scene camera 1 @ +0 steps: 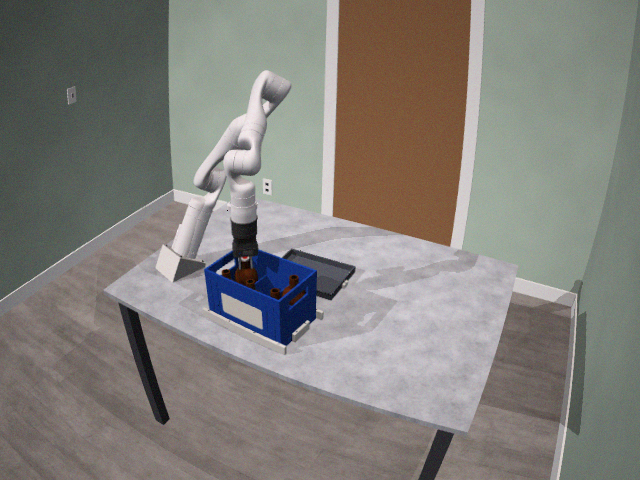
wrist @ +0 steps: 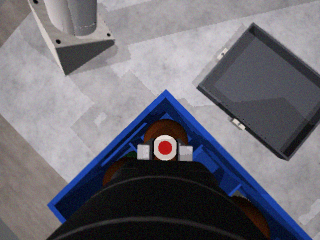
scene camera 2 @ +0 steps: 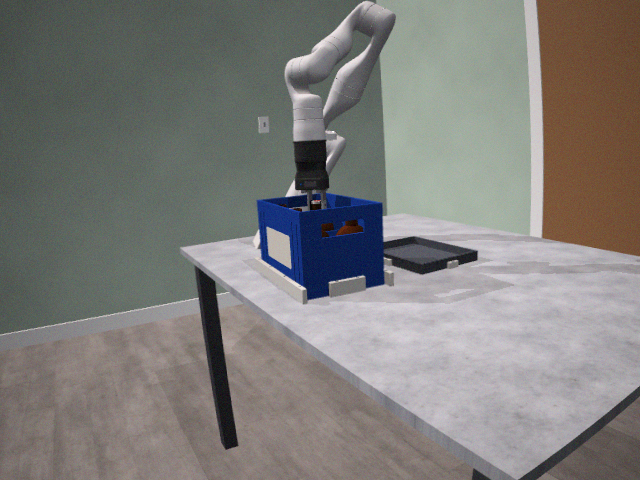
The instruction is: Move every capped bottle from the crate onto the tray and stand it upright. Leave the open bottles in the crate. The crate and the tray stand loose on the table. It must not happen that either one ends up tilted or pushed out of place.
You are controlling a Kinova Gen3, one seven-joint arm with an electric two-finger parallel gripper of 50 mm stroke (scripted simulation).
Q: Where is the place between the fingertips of my gripper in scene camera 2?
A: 317, 214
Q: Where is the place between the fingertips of my gripper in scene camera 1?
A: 245, 267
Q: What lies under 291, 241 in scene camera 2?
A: A blue crate.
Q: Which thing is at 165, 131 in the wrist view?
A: A brown capped bottle.
